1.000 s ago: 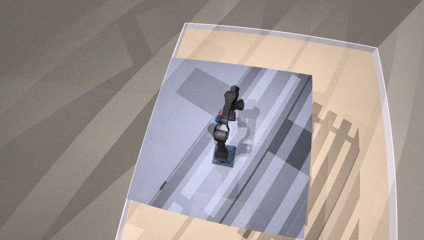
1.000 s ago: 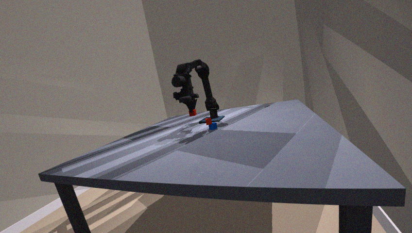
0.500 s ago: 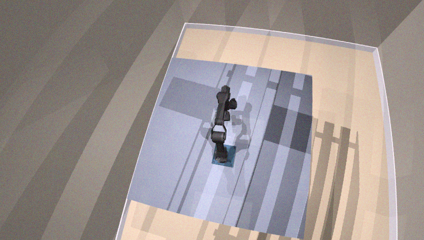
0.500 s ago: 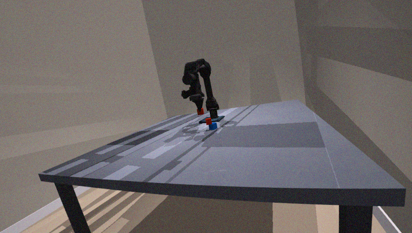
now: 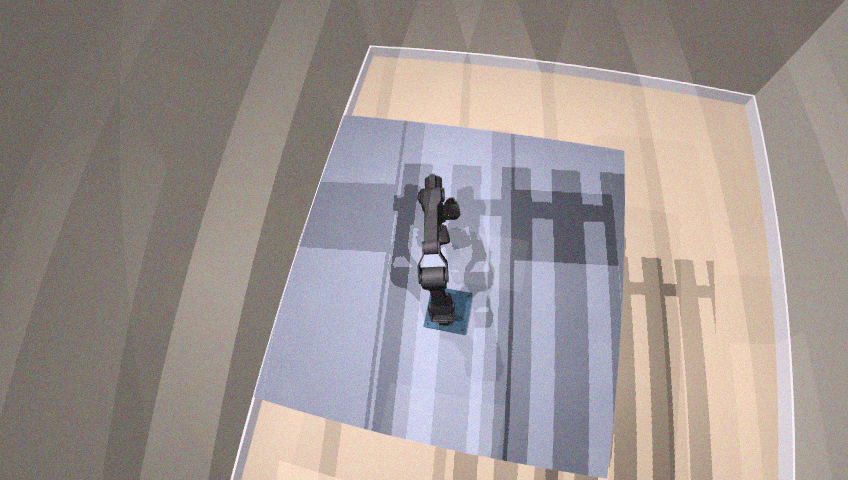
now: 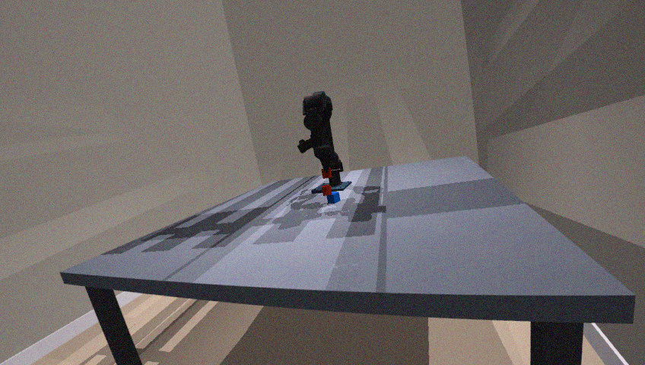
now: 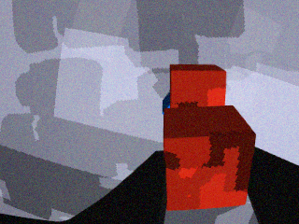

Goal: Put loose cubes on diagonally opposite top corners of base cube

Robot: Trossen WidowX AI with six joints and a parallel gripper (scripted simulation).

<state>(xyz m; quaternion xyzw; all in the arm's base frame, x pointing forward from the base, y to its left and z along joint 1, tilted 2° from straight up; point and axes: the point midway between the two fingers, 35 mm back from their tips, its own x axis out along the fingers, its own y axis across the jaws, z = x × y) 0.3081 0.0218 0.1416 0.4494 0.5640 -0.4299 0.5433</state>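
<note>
Right now my gripper tip is 10 cm above the blue cube, 1 cm to the right of it and 1 cm past it.
</note>
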